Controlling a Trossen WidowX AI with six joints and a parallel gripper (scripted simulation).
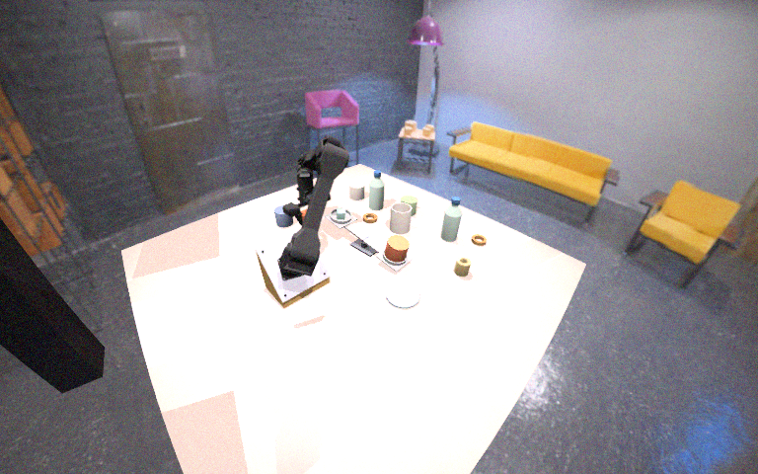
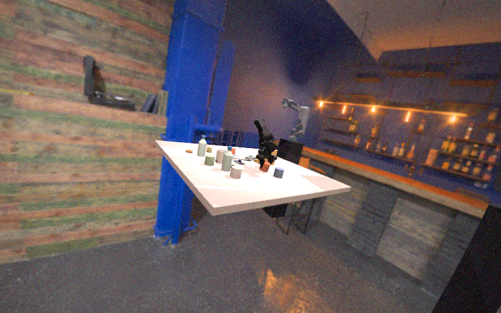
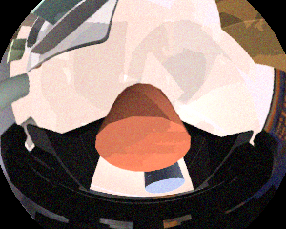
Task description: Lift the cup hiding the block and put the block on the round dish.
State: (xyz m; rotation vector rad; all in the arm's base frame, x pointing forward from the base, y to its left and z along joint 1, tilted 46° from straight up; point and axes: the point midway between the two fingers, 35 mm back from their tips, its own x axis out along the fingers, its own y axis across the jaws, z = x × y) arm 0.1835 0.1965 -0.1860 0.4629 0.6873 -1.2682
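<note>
My gripper tip is 2 cm to the right of the orange cup and 1 cm below it. Also, from my gripper tip: teal block: 9 cm ahead, 10 cm to the right, 5 cm above; blue cylinder: 5 cm behind, 10 cm to the left; balance beam: 12 cm ahead, 22 cm to the right.
</note>
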